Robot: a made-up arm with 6 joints.
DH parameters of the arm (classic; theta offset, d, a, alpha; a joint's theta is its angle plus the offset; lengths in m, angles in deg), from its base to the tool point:
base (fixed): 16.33 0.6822 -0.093 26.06
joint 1: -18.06 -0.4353 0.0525 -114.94
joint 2: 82.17 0.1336 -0.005 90
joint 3: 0 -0.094 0.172 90
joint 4: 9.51 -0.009 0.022 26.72
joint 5: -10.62 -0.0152 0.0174 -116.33
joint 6: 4.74 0 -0.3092 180
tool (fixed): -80.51 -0.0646 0 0
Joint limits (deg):
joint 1: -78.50..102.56
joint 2: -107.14..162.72
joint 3: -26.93..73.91
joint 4: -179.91..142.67
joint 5: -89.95..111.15
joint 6: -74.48..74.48
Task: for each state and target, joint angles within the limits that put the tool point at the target. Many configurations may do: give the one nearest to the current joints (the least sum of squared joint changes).
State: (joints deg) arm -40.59 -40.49 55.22 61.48 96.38 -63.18
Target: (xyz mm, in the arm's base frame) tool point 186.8 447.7 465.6
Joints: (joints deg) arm -41.31 -1.09 73.91 61.22 93.31 -69.44
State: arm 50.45 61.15 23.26 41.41 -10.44 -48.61
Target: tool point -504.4 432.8 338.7
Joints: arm 55.20 58.12 12.34 39.46 6.93 -74.48
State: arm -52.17 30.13 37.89 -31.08 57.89 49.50
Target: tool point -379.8 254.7 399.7
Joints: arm -6.59 31.29 32.58 2.28 83.88 46.85
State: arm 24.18 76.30 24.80 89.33 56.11 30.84
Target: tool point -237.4 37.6 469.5
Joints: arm 22.70 81.27 9.82 62.19 21.76 53.63
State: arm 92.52 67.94 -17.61 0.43 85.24 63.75
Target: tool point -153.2 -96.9 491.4
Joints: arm 102.56 75.81 -26.93 27.67 100.07 63.48
